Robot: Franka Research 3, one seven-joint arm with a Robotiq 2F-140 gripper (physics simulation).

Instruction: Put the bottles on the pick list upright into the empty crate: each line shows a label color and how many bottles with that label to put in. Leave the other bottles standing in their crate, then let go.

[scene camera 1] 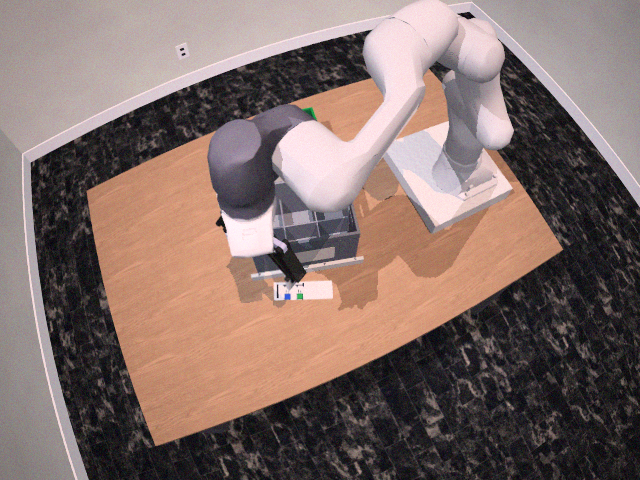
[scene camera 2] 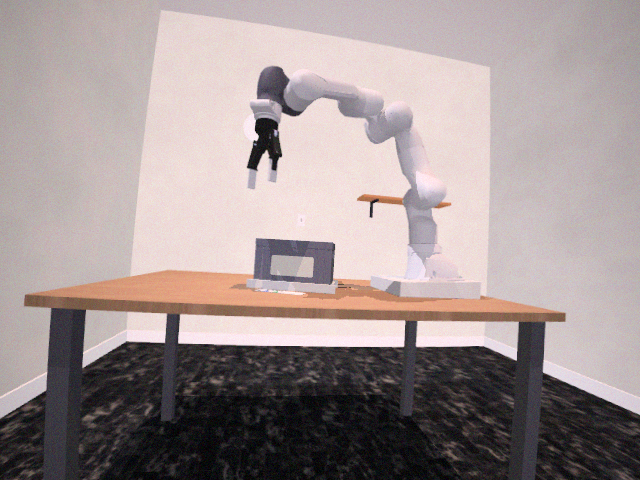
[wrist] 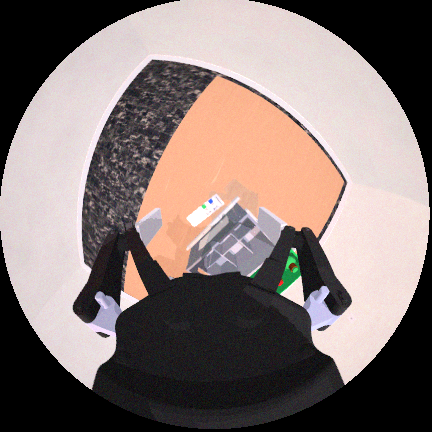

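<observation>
The grey divided crate (scene camera 1: pixel 347 248) (scene camera 2: pixel 325 263) (wrist: pixel 233 218) stands at mid-table; the compartments that show hold no bottle. The green bottle crate (scene camera 1: pixel 310 113) (wrist: pixel 290 281) is behind it, mostly hidden by the arm in scene camera 1 and by the gripper body in the wrist view. A brown cap (wrist: pixel 293 267) and a bit of red (wrist: pixel 280 283) show in it. The white pick list (scene camera 1: pixel 317 290) (scene camera 2: pixel 281 292) (wrist: pixel 197 217) has a blue and a green square; its counts are too small to read. My gripper (scene camera 2: pixel 262 183) (wrist: pixel 209 215) is open and empty, pointing down high above the grey crate's left side.
A pale strip (scene camera 1: pixel 341 261) (scene camera 2: pixel 310 286) runs along the grey crate's front foot. The arm's white base plate (scene camera 1: pixel 439 219) (scene camera 2: pixel 439 289) sits on the right of the table. A wooden shelf (scene camera 2: pixel 382 199) is on the back wall, behind the arm.
</observation>
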